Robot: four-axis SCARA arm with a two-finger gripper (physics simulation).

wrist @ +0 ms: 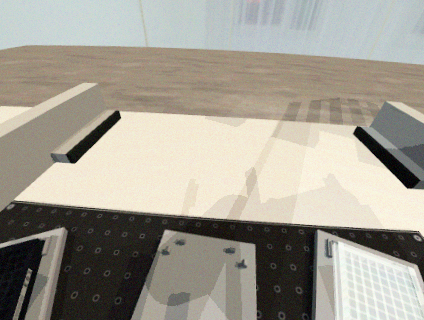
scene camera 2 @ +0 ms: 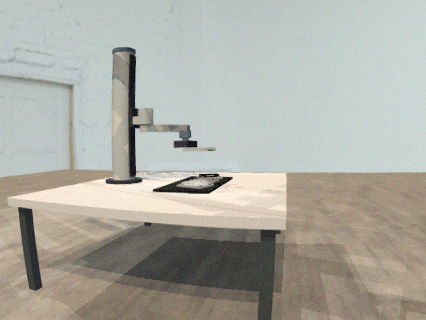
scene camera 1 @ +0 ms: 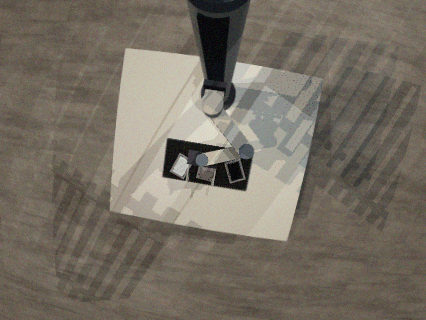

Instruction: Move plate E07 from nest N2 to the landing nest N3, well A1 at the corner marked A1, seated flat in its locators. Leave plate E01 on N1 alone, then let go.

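Note:
My gripper is open and empty, held well above the black board, with its fingers wide apart. A white plate sits on the nest at the left in scene camera 1, at the right in the wrist view. A dark plate sits on the nest at the other end. The middle nest carries no plate and shows small locators near its corners; it is the landing nest. Plate labels and the A1 mark are not legible, so I cannot tell which plate is E07.
The black perforated board lies on the pale table. The arm's column stands behind the board. The arm's links cross above part of the board in scene camera 1.

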